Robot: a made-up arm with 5 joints.
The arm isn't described. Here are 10 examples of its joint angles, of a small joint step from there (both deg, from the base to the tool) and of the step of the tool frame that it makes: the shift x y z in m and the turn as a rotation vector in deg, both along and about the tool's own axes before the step.
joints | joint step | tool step
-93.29 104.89 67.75 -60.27 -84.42 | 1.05 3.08 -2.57 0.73 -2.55 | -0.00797 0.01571 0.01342 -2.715 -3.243 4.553
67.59 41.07 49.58 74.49 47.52 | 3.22 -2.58 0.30 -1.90 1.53 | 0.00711 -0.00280 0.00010 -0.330 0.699 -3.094
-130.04 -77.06 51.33 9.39 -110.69 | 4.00 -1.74 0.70 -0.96 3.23 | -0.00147 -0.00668 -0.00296 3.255 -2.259 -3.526
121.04 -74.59 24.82 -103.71 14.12 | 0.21 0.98 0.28 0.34 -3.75 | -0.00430 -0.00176 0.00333 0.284 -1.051 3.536
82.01 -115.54 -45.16 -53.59 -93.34 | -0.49 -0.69 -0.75 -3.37 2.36 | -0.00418 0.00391 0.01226 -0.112 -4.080 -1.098
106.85 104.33 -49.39 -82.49 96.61 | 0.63 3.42 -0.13 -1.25 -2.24 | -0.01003 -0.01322 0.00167 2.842 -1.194 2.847
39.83 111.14 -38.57 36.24 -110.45 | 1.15 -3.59 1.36 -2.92 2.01 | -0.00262 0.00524 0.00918 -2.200 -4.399 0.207
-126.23 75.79 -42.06 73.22 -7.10 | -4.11 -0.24 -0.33 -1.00 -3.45 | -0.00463 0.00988 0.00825 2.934 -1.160 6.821
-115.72 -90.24 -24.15 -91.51 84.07 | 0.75 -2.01 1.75 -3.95 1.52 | 0.02111 0.01221 0.00694 -1.003 4.447 -3.980
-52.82 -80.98 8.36 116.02 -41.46 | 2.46 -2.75 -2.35 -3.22 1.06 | -0.00401 -0.01178 0.00998 1.751 -2.372 -1.907
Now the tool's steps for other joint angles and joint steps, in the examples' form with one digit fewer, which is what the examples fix.
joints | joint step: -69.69 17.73 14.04 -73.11 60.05 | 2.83 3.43 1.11 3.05 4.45
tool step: -0.0052 -0.0108 0.0018 2.79 -5.70 -6.51
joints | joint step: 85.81 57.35 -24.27 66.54 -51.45 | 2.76 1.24 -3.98 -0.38 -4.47
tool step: -0.0129 -0.0182 0.0019 -0.87 1.06 -2.05
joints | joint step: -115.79 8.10 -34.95 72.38 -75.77 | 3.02 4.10 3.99 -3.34 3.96
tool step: 0.0061 0.0030 -0.0037 3.53 3.22 -2.37
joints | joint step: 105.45 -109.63 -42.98 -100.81 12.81 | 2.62 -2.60 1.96 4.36 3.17
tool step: 0.0245 -0.0057 -0.0102 -3.50 -1.10 -7.15
